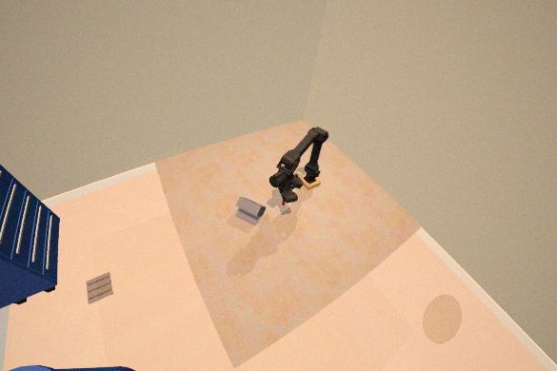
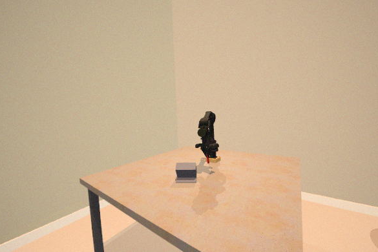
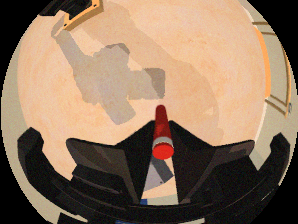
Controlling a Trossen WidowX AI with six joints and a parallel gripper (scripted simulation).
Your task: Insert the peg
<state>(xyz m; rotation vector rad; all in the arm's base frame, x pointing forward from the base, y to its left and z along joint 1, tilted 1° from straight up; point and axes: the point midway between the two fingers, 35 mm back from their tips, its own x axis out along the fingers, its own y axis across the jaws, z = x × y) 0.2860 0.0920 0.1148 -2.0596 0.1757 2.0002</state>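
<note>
Now: the grey sloped panel 15 cm ahead of my gripper tip, 8 cm to the right of it and 6 cm below it. Also, from my gripper tip: red peg 2 cm above.
</note>
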